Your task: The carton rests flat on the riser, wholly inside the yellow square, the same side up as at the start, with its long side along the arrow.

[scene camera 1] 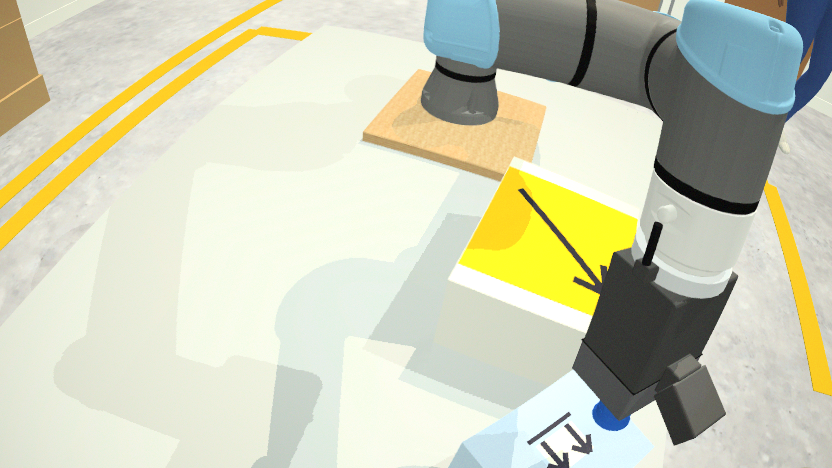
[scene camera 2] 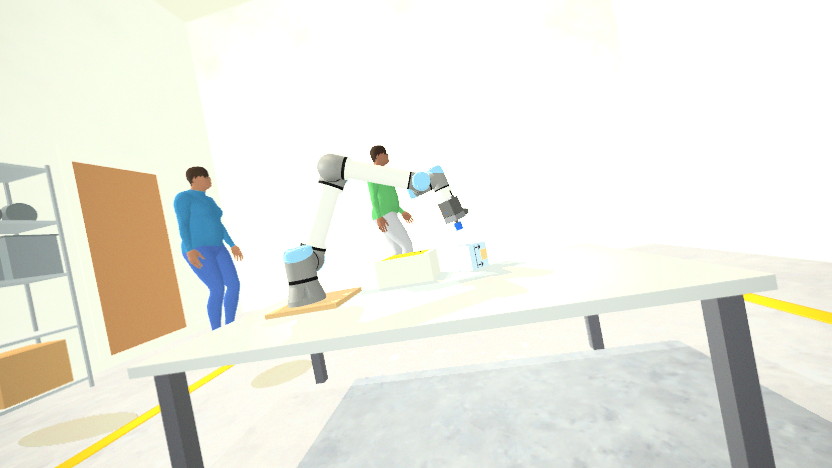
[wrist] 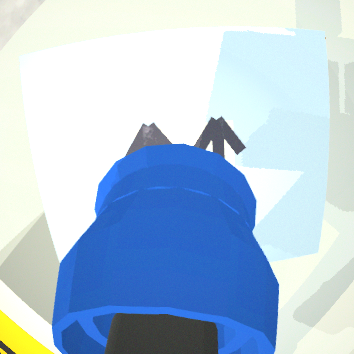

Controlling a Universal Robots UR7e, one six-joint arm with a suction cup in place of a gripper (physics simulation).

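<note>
The light blue carton point(scene camera 1: 500, 445) point(scene camera 2: 478, 256) point(wrist: 280, 85) stands on the table, off the riser, partly cut off at the bottom of scene camera 1. Its upper face carries a dark bar and two arrows. The white riser point(scene camera 1: 500, 331) point(scene camera 2: 407, 271) stands between it and the robot base. The yellow square point(scene camera 1: 494, 232) point(scene camera 2: 407, 254) point(wrist: 17, 327) on top bears no carton. Its dark arrow point(scene camera 1: 558, 232) points towards the lower right in scene camera 1. My blue suction cup point(scene camera 1: 610, 416) point(scene camera 2: 458, 225) point(wrist: 175, 170) is open and holds nothing, a little above the carton, tilted.
The robot base stands on a wooden board point(scene camera 1: 395, 125) point(scene camera 2: 343, 299) on the white table point(scene camera 2: 407, 332). A person in blue point(scene camera 2: 203, 221) and a person in green point(scene camera 2: 384, 200) stand beyond the table. A shelf rack point(scene camera 2: 69, 279) is at the left in scene camera 2.
</note>
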